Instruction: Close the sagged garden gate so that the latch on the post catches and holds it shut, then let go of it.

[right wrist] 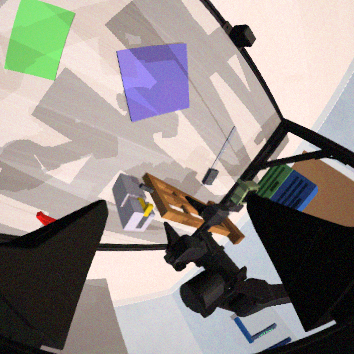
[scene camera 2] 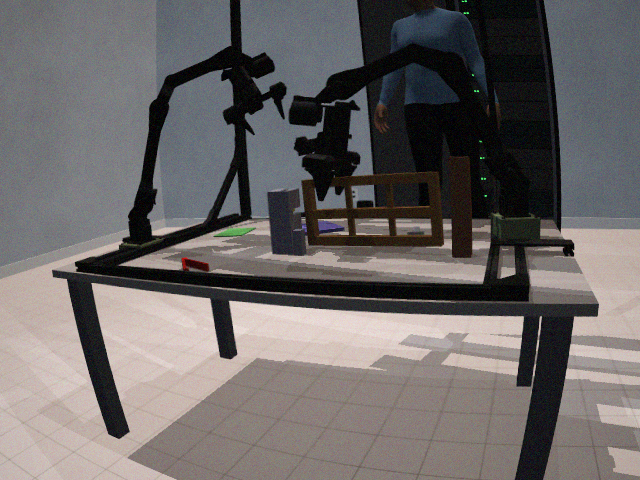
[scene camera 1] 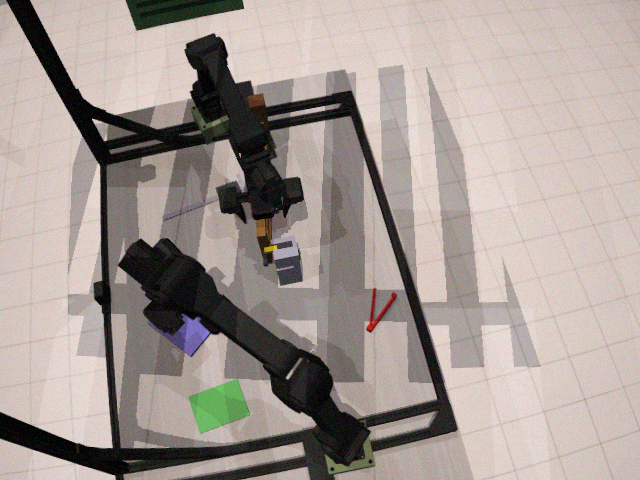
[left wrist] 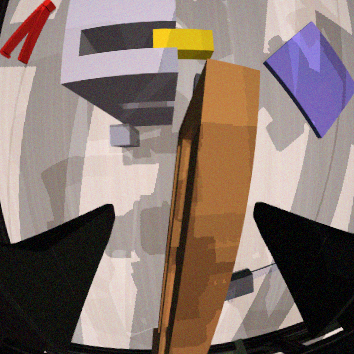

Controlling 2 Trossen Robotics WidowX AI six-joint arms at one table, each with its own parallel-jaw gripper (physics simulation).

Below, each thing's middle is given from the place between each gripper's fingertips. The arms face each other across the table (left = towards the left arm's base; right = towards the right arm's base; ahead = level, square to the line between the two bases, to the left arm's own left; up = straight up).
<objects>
I see the brown wooden gate (scene camera 2: 312, 214) 2 cm ahead of my left hand, 8 cm to the left of it and 3 cm below it. The rest, counted from my left hand: yellow latch (left wrist: 191, 43) 2 cm behind, 9 cm to the right; then grey latch post (scene camera 1: 287, 258) 2 cm ahead, 9 cm to the right, 5 cm below; then thin grey tool (left wrist: 241, 282) 12 cm behind, 20 cm to the left, 11 cm below.
Now: right hand 190 mm above the yellow latch, 170 mm short of it and 100 mm to the right of it. Round my right hand: brown wooden gate: 270 mm to the left, 210 mm below, 200 mm ahead; grey latch post: 230 mm below, 200 mm ahead, 100 mm to the left; thin grey tool: 390 mm to the left, 290 mm below, 60 mm ahead.
</objects>
